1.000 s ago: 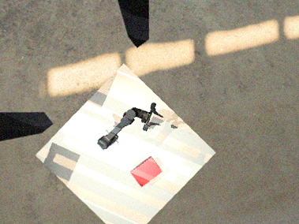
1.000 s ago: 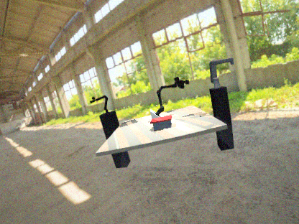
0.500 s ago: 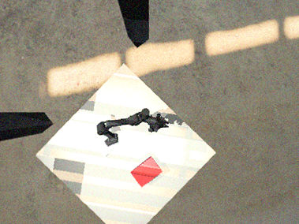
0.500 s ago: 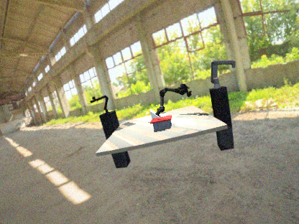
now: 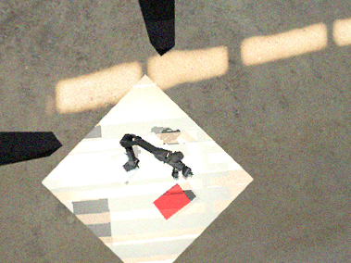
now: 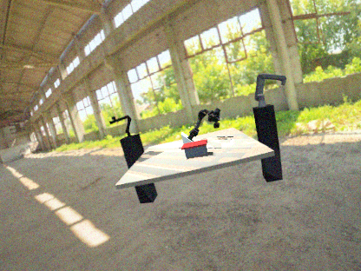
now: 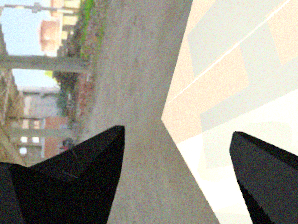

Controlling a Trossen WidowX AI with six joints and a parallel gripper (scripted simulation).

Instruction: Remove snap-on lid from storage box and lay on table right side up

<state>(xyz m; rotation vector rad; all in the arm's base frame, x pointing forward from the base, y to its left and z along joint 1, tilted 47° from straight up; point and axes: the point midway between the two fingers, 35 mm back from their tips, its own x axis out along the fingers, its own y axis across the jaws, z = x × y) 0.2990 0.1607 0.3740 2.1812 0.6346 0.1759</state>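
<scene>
My gripper tip is 120 mm short of the red lid, 280 mm to the left of it and 140 mm above it. From my gripper tip the other things lie so: storage box (120 mm ahead, 280 mm to the right, 180 mm below).
</scene>
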